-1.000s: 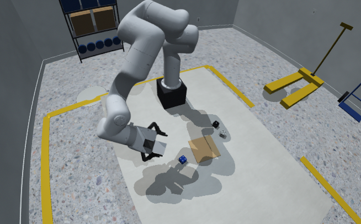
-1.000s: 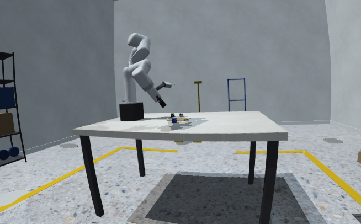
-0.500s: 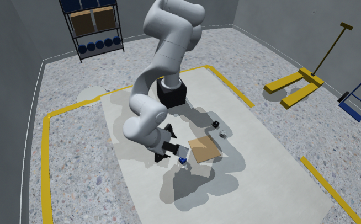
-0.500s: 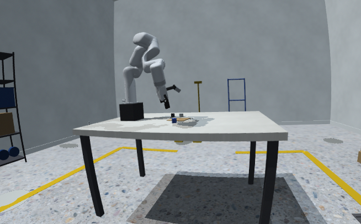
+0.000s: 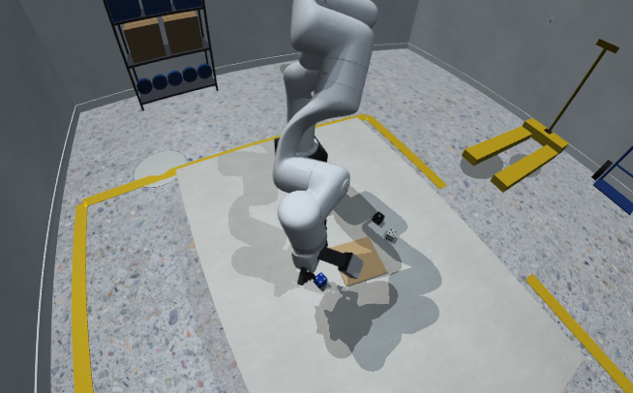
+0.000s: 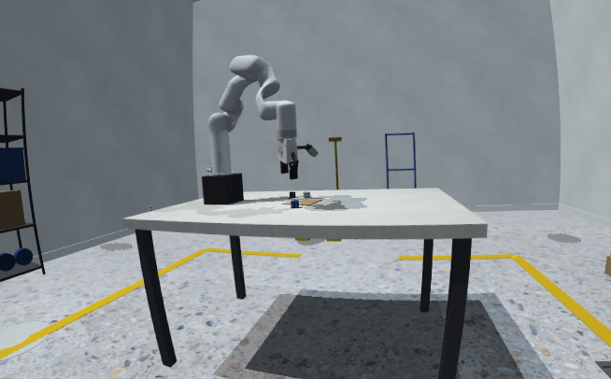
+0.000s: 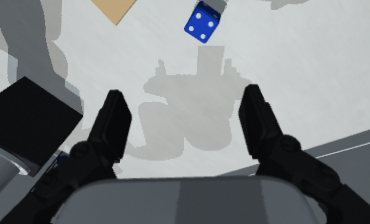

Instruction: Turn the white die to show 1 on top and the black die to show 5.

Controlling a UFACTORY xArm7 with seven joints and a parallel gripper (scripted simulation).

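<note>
My gripper is now 10 mm short of the blue die, 20 mm to the right of it and 130 mm above it. Round my hand: black die (70 mm behind, 320 mm to the left, 130 mm below); white die (310 mm to the left, 130 mm below); tan mat (10 mm ahead, 160 mm to the left, 140 mm below).
</note>
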